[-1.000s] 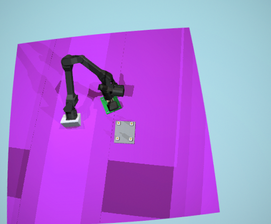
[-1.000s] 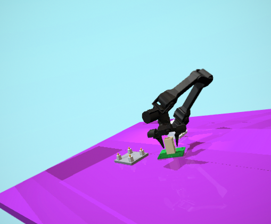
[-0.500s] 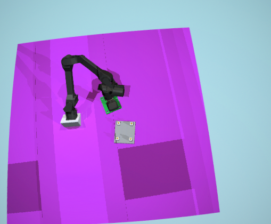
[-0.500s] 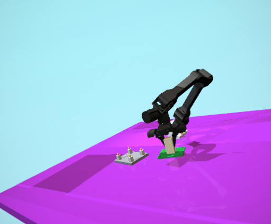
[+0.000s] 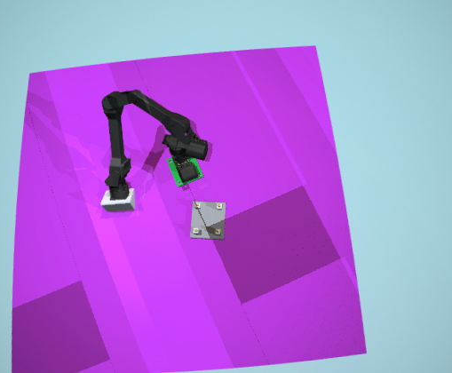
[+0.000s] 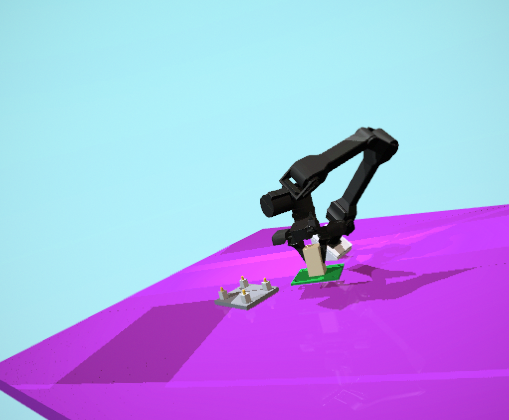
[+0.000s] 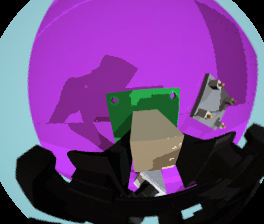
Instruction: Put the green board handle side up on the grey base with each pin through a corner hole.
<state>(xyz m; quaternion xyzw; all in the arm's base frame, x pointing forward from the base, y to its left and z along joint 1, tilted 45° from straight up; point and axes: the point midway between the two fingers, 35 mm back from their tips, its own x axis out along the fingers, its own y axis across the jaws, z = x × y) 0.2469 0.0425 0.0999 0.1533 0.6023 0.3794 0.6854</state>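
Now: gripper tip 8 cm short of the grey base, 20 cm to the left of it and 6 cm above it. Also, from my gripper tip: green board 1 cm below.
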